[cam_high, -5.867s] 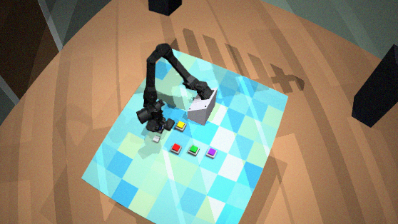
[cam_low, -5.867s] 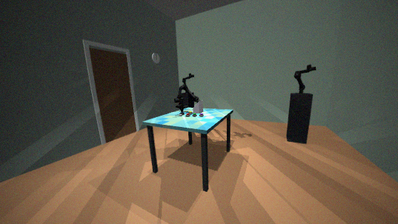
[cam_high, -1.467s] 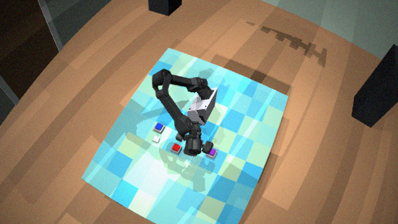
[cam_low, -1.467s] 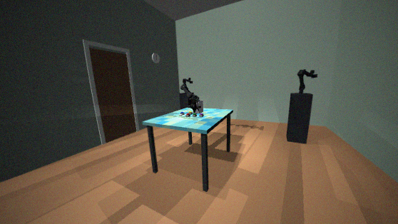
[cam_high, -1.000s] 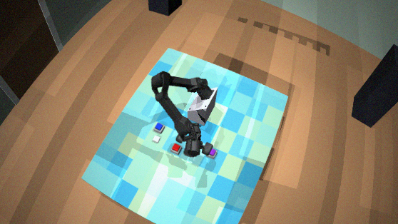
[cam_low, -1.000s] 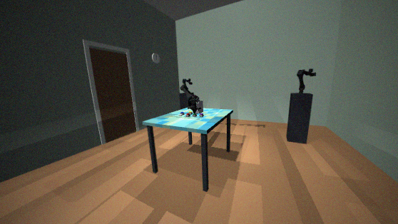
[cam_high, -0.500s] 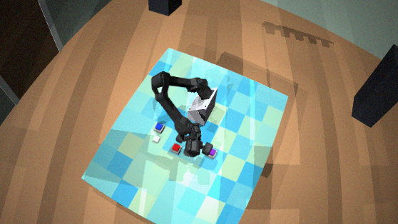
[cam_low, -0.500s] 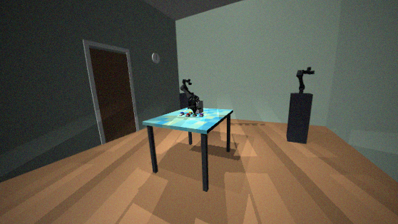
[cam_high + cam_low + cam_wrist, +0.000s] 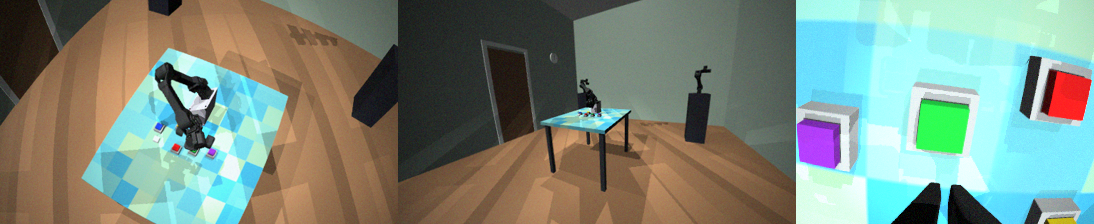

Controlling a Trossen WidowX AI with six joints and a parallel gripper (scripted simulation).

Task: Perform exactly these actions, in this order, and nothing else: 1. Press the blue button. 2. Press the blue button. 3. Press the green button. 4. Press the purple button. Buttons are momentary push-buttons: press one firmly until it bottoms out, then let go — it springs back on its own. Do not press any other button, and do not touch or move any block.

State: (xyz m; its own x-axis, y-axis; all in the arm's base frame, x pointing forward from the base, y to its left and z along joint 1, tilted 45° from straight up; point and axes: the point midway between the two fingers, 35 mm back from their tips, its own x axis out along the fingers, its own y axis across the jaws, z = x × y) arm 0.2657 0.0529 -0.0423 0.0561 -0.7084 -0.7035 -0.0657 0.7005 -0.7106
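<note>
The purple button lies 90 mm to the left of my gripper tip, 80 mm below it and 30 mm behind it. Also, from my gripper tip: yellow button 130 mm to the right, 90 mm behind, 80 mm below; then green button 80 mm below; then red button 90 mm to the right, 80 mm below, 40 mm ahead.
</note>
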